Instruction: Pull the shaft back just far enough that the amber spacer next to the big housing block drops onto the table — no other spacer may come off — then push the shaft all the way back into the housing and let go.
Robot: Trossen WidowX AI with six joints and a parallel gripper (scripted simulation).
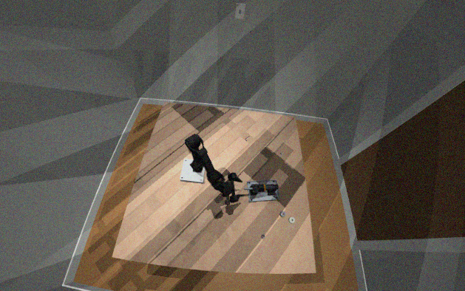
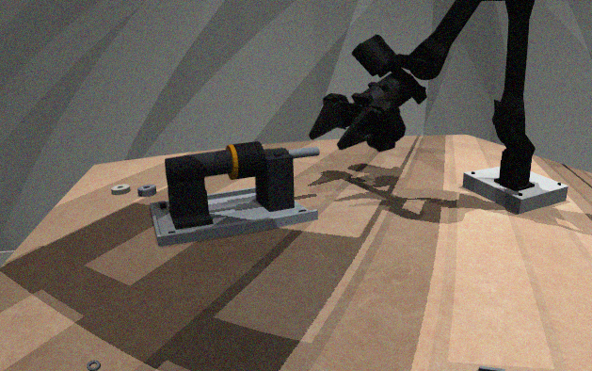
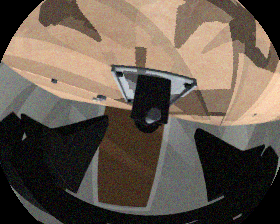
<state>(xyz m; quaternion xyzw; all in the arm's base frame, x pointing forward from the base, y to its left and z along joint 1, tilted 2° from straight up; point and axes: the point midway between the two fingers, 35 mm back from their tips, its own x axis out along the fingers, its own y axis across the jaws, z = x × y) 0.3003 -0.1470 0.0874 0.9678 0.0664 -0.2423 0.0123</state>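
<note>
The dark spacer is 130 mm ahead of my gripper tip, 20 mm to the left of it and 10 mm below it. From my gripper tip the other things lie so: amber spacer: 150 mm ahead, 20 mm to the left, 10 mm below; then white ring: 370 mm ahead, 180 mm to the right, 90 mm below.
</note>
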